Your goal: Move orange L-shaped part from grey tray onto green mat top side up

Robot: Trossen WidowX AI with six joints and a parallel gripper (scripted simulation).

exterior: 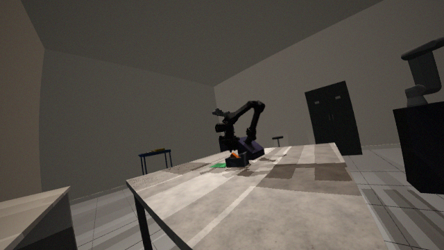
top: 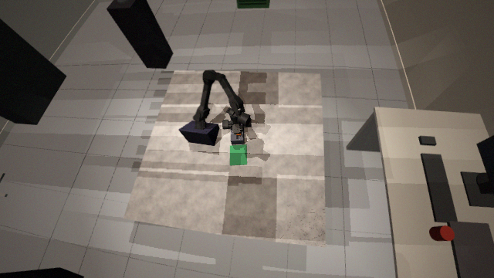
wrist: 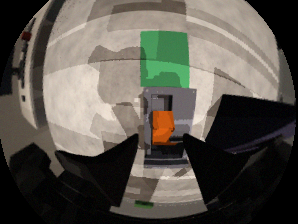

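My gripper tip is 3 cm past the orange L-shaped part, 3 cm to the right of it and 7 cm above it. The rest, counted from my gripper tip: green mat (1 cm ahead, 14 cm to the right, 12 cm below).
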